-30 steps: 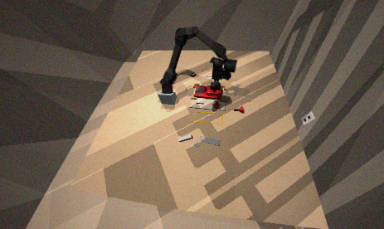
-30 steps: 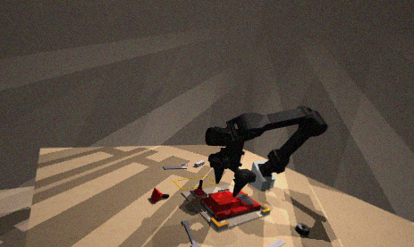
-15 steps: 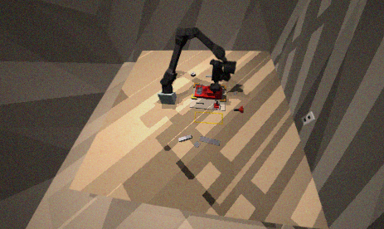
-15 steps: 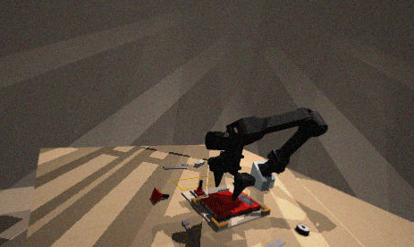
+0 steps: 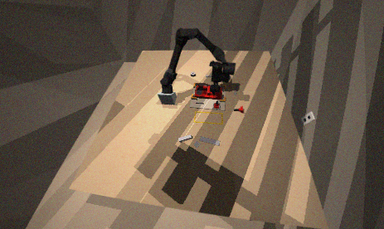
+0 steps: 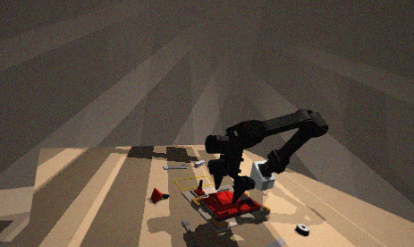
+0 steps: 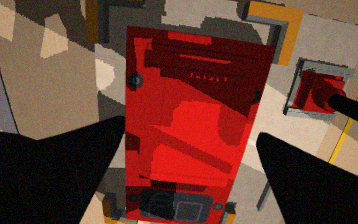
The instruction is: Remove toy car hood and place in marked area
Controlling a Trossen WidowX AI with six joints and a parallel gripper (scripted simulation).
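Now: gripper tip 10 mm above the hood. From my gripper tip the other things lie so: black wheel (200 mm behind, 190 mm to the left, 40 mm below).
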